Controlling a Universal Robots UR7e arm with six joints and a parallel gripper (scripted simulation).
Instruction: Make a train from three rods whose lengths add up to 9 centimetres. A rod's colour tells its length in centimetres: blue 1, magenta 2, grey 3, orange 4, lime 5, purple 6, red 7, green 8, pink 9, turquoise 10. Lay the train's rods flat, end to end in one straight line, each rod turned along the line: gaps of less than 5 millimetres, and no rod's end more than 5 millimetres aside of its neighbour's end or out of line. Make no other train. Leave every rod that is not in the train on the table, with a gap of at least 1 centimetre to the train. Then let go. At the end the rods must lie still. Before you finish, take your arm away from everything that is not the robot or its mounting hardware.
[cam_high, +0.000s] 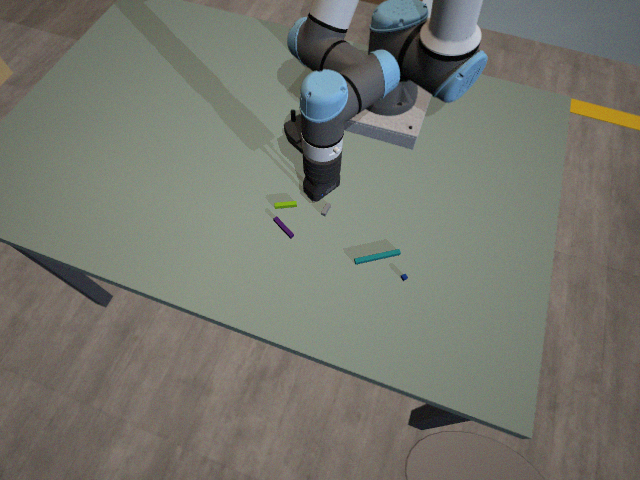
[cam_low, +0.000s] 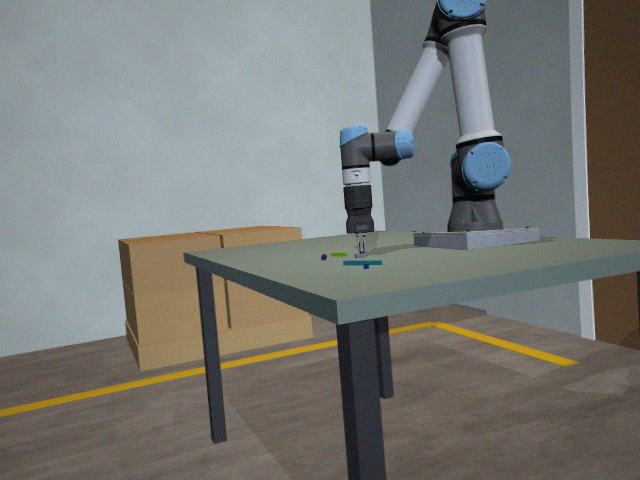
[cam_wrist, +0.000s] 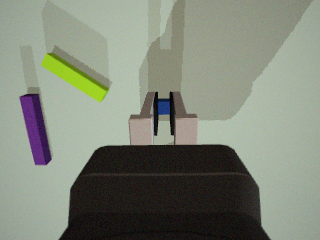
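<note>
Now: hand 4 cm to the right of the grey rod, 2 cm short of it and 1 cm above it. The rest, counted from my hand: lime rod (5 cm to the right, 5 cm ahead, 1 cm below); then purple rod (10 cm ahead, 3 cm to the right, 1 cm below); then turquoise rod (19 cm to the left, 8 cm ahead, 1 cm below).
</note>
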